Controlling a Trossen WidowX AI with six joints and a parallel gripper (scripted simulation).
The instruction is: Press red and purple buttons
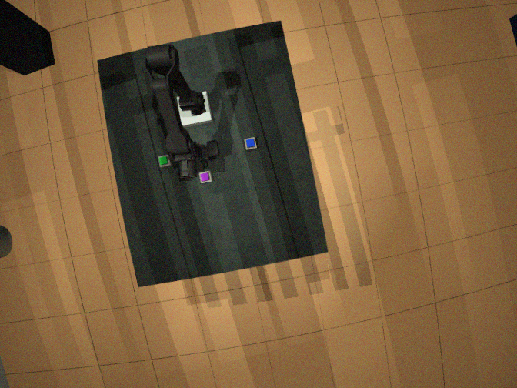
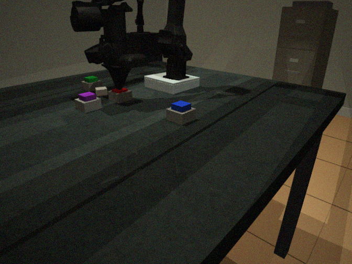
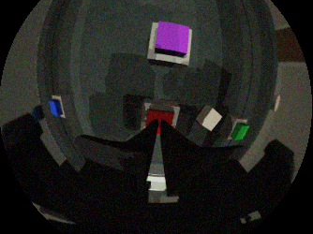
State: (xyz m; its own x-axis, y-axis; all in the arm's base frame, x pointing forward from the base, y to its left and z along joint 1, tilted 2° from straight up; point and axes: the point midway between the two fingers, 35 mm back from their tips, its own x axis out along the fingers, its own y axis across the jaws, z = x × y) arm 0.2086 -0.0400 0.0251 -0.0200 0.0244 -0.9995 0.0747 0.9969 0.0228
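The red button is 10 mm below my gripper tip. The rest, counted from my gripper tip: purple button: 100 mm ahead, 10 mm to the right; then small pale block: 90 mm to the right, 20 mm below; then green button: 170 mm to the right, 20 mm behind.
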